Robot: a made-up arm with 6 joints.
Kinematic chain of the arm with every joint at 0, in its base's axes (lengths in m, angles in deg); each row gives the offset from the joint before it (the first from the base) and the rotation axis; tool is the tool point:
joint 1: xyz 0 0 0.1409 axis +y
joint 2: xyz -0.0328 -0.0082 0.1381 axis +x
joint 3: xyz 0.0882 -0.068 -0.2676 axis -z
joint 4: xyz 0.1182 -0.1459 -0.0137 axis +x
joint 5: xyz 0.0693 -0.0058 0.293 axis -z
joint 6: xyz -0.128 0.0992 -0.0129 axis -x
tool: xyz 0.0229 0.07 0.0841
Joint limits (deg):
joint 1: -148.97..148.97
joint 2: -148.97..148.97
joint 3: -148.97..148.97
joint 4: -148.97..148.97
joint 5: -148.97..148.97
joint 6: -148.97..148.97
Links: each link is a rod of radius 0.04 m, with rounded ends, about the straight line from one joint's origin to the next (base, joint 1, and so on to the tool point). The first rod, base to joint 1, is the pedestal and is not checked.
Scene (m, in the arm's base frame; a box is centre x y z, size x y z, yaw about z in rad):
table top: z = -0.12
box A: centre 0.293 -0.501 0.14 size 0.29 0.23 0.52 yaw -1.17
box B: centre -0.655 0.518 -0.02 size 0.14 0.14 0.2 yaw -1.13
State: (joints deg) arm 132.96 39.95 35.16 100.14 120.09 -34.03
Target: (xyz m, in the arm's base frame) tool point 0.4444 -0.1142 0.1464
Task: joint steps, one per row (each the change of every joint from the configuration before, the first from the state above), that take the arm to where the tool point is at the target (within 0.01 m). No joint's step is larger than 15 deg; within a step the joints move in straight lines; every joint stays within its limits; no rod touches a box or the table.
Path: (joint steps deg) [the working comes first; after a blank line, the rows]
Joints at the target: 148.97 -12.72 118.62 47.56 83.23 -48.01
Straight joint move there: touches box A.

1: 4.00 -1.82 14.45 -3.50 -9.34 -2.92
2: 4.00 -1.82 14.45 -3.51 -9.35 -2.92
3: 4.01 -1.81 14.45 -3.50 -9.34 -2.93
4: 4.00 -1.82 14.46 -3.51 -9.35 -2.92
5: 0.00 -11.35 6.41 -9.64 0.13 -0.57
6: 0.00 -11.35 6.41 -9.64 0.13 -0.58
7: 0.00 -11.35 6.42 -9.64 0.13 -0.57
8: 0.00 -11.35 6.41 -9.64 0.13 -0.57

